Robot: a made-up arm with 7 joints.
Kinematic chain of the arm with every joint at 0, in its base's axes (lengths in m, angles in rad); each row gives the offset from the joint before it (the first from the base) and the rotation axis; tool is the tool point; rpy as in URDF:
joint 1: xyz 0 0 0.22 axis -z
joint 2: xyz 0 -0.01 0.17 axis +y
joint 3: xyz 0 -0.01 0.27 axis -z
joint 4: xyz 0 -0.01 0.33 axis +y
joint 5: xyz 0 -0.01 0.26 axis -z
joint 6: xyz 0 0 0.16 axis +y
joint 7: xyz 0 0 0.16 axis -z
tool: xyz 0 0 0 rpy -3.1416 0 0
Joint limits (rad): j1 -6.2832..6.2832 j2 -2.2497..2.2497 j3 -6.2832..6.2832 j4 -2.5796..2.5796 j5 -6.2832..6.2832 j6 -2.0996..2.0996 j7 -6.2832..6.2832
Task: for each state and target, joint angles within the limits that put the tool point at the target. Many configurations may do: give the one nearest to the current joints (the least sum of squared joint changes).
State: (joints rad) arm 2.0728 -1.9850 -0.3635 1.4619 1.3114 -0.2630 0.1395
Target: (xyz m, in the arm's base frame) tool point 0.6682 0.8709 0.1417
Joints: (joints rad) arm 2.1325 -2.0591 -0.3615 0.5991 1.2646 -0.1977 0.1395
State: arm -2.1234 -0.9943 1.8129 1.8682 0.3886 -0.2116 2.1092
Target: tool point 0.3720 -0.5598 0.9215
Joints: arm -1.1829 -0.9075 1.2525 1.6362 0.4423 -0.4411 2.1092
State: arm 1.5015 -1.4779 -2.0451 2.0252 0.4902 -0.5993 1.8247
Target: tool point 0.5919 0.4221 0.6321
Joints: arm 1.6945 -1.0462 -1.6087 1.8126 0.4120 -0.5915 1.8247
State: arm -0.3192 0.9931 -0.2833 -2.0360 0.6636 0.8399 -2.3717
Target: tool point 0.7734 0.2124 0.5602
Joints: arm -0.6976 1.9324 -0.4460 -1.7456 0.6467 1.0457 -2.3717
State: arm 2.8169 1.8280 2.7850 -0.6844 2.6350 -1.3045 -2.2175
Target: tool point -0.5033 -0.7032 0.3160
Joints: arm 2.3963 1.2381 2.4578 -1.4645 2.5625 -1.6424 -2.2175
